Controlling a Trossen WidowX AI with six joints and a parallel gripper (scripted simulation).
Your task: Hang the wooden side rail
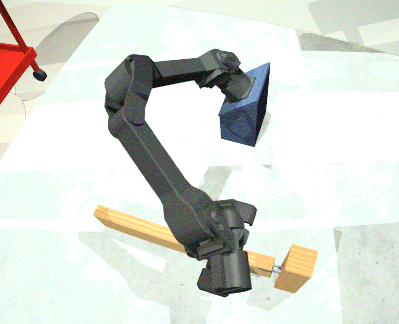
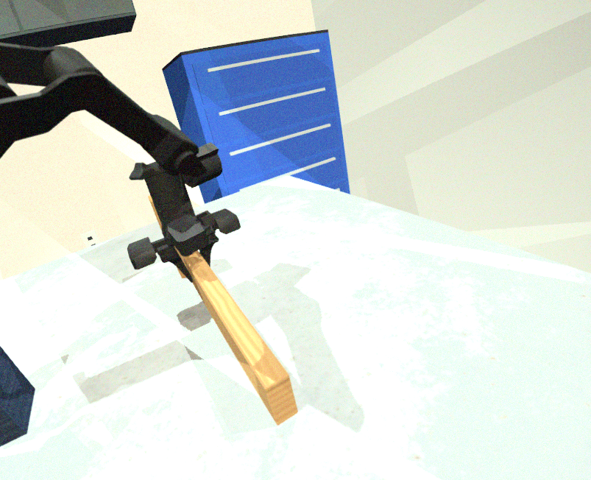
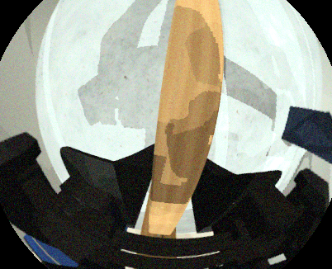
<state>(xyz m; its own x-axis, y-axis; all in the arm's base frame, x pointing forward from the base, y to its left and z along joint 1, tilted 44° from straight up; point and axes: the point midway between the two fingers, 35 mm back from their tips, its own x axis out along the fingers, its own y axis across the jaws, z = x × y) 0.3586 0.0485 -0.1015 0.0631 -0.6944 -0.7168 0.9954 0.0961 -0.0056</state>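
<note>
Right now the wooden headboard post is 14 cm to the left of my gripper tip, 4 cm above it and 1 cm behind it.
</note>
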